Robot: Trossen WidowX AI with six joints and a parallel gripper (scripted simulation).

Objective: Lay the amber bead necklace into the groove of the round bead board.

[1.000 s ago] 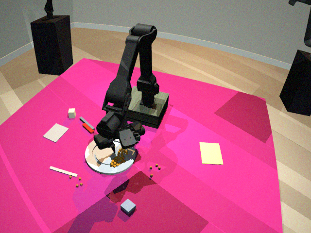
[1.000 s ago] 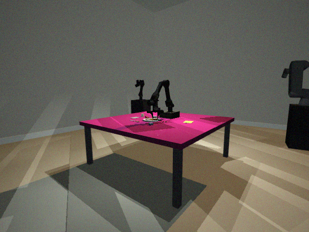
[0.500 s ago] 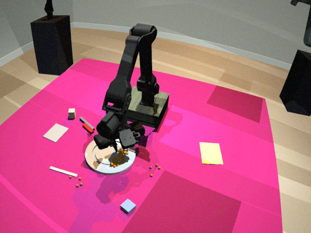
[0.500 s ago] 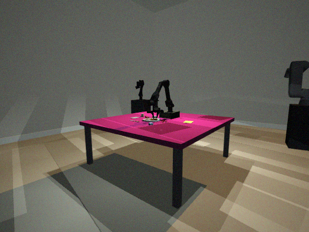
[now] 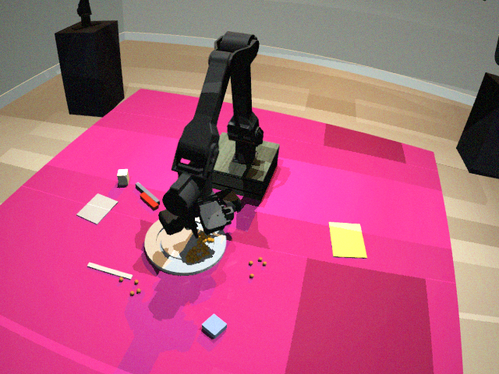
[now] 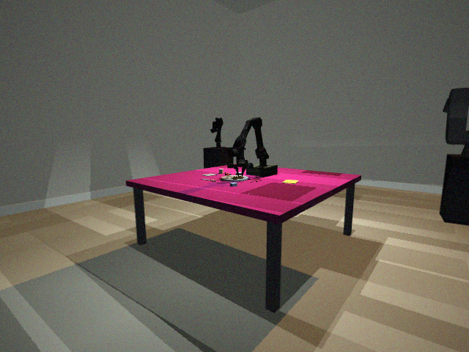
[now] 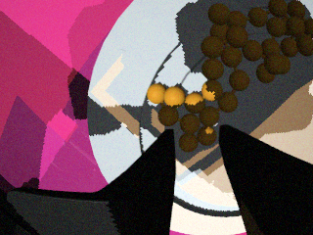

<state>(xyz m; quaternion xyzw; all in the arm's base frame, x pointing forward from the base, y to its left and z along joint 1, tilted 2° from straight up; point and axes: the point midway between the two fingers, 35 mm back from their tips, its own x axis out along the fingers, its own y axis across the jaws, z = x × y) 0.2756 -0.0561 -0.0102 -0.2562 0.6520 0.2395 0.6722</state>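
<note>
The round bead board is 4 cm to the right of my gripper tip, 2 cm ahead of it and 1 cm below it. From my gripper tip the other things lie so: white block (13 cm behind, 9 cm to the right); red-handled tool (19 cm to the right, 11 cm behind, 1 cm below); white strip (19 cm to the right, 15 cm ahead, 1 cm below).
</note>
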